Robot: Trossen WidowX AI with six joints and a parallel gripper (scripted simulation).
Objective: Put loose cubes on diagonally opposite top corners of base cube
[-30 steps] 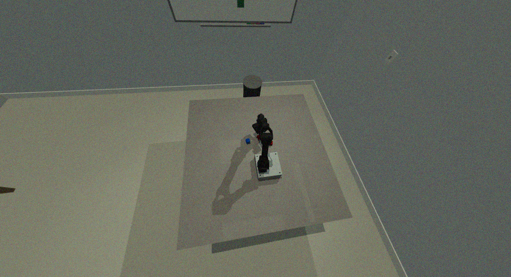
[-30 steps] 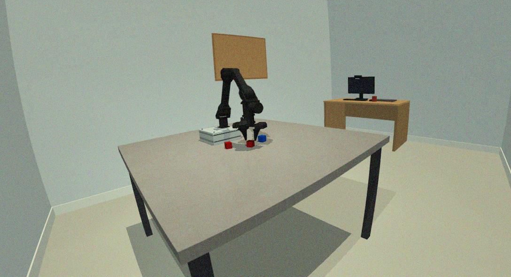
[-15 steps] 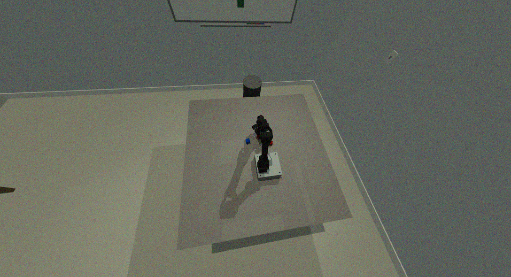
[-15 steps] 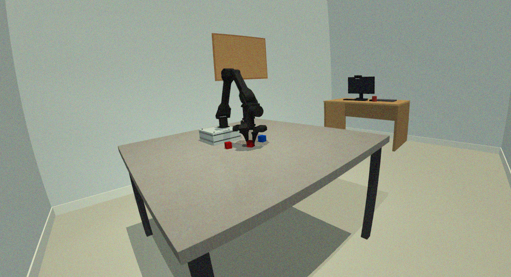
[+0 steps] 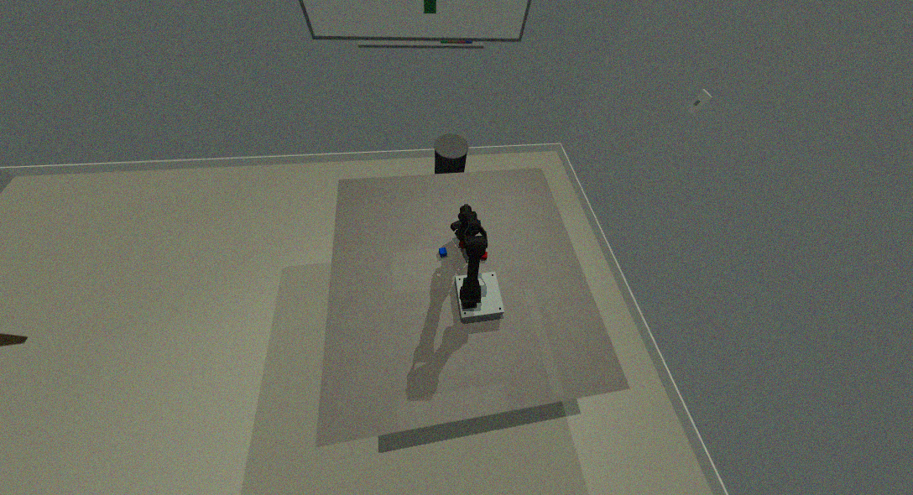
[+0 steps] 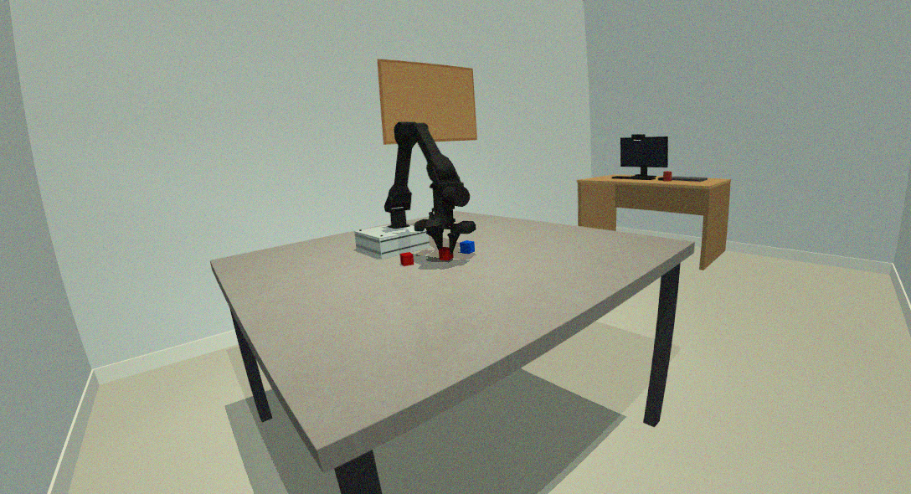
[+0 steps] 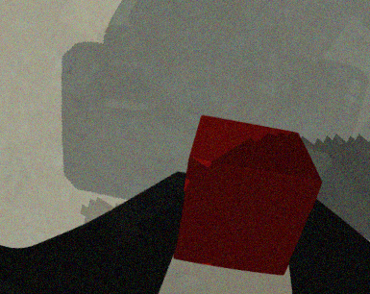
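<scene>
The blue cube lies 110 mm to the left of my gripper tip, 30 mm behind it and 10 mm below it.
</scene>
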